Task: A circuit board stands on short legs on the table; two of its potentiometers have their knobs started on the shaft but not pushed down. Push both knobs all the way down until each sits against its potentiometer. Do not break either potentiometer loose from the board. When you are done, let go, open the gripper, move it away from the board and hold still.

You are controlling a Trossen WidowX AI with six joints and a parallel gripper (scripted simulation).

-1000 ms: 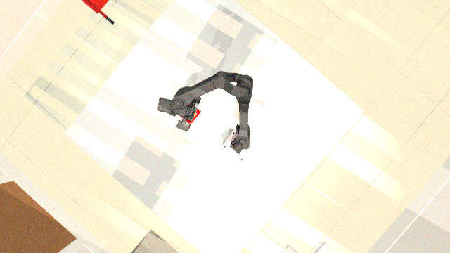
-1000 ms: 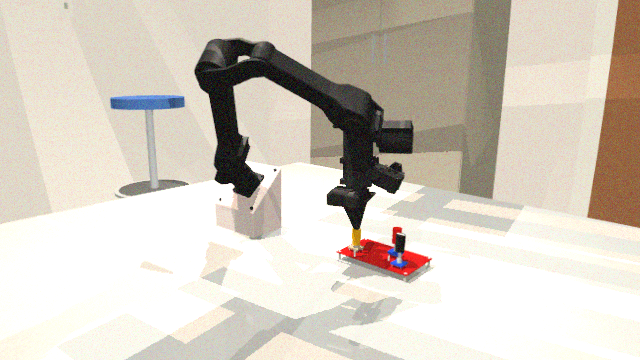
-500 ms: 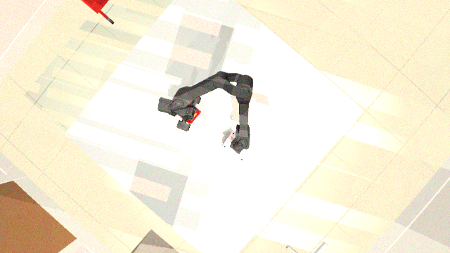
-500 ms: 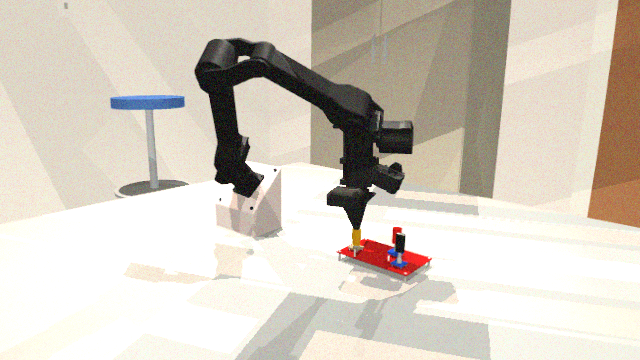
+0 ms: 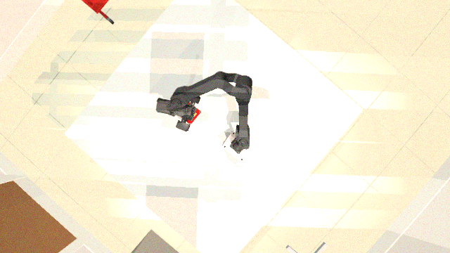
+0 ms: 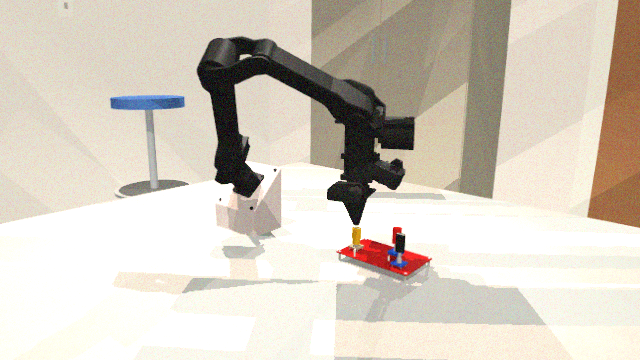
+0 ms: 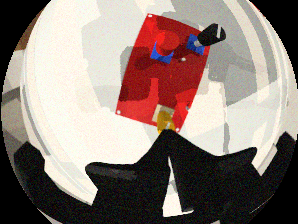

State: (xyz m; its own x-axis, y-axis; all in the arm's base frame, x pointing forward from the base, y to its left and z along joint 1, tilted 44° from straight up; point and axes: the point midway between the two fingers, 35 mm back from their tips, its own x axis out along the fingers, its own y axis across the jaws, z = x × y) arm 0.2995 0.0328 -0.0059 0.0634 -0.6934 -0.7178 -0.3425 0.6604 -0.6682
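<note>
The yellow knob lies 2 cm below my gripper tip. From my gripper tip the other things lie so: black knob 11 cm ahead, 1 cm to the right.
</note>
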